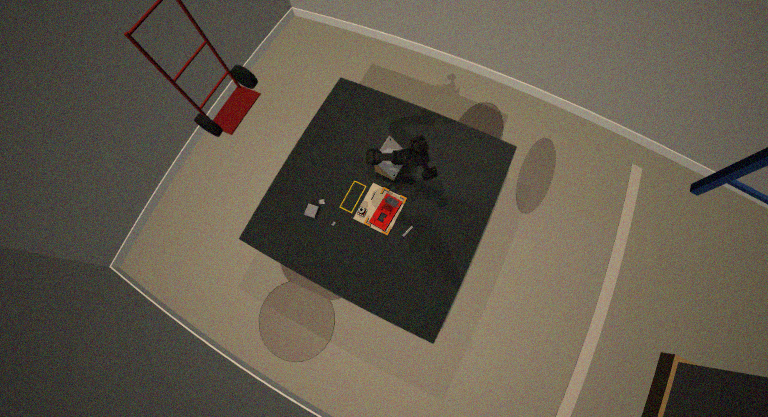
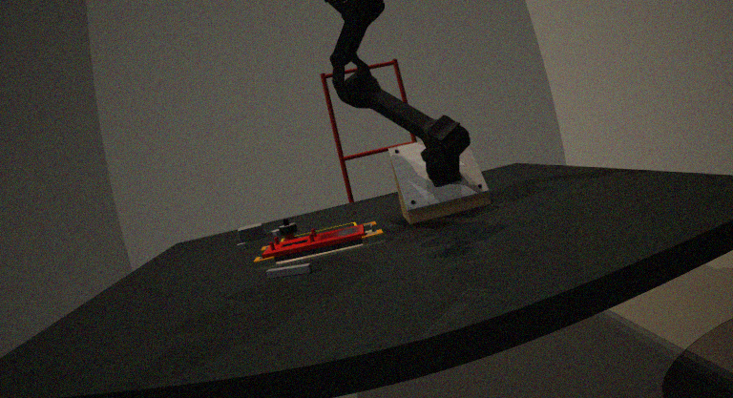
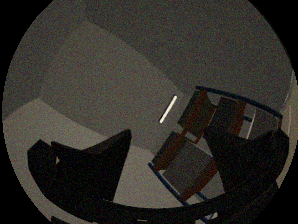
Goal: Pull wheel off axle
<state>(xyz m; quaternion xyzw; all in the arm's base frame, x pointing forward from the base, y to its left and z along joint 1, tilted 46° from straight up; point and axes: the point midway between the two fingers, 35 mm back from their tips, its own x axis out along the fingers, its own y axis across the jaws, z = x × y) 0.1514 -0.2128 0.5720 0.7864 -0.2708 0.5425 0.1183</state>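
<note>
Right now my gripper tip is 620 mm above the dark wheel, 300 mm to the left of it and 180 mm short of it.
</note>
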